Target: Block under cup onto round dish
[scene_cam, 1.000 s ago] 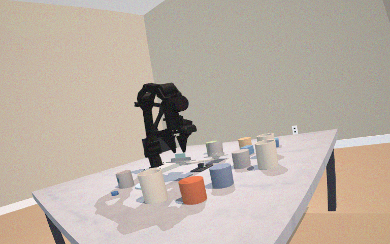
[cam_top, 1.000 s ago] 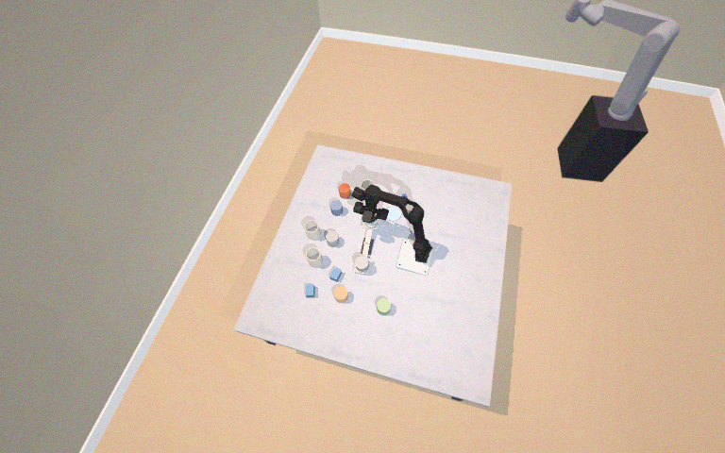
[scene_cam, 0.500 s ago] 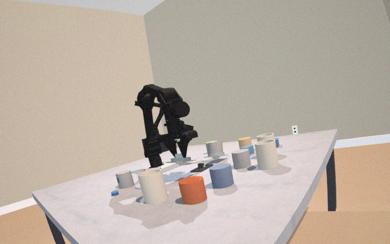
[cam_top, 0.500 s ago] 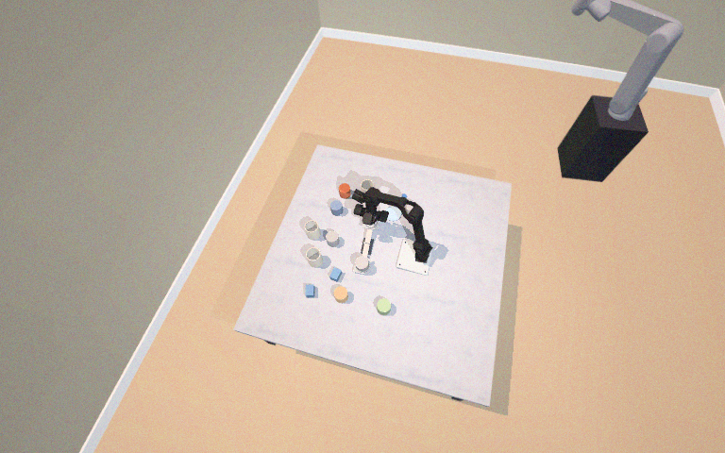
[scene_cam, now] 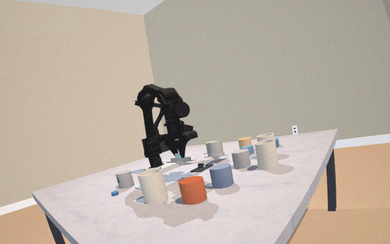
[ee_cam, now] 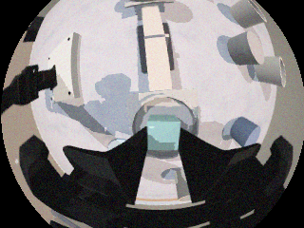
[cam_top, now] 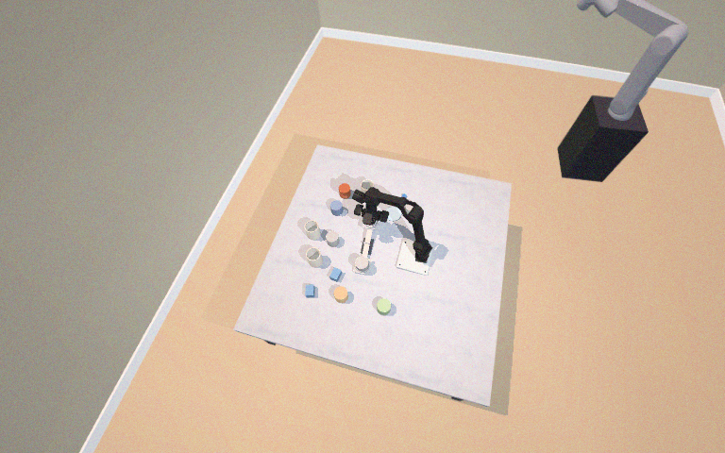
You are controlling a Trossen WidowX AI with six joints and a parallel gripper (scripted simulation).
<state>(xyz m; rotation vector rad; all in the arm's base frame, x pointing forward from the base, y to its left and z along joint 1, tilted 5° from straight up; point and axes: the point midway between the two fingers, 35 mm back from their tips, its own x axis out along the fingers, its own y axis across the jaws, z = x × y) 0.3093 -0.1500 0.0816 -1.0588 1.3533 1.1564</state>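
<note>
The pale blue round dish lies 110 mm behind my gripper tip, 110 mm to the right of it and 80 mm below it. Also, from my gripper tip: small balance 10 mm ahead, 120 mm to the left, 50 mm below; teal block right at my gripper tip; blue cylinder 240 mm ahead, 70 mm to the right, 50 mm below.
</note>
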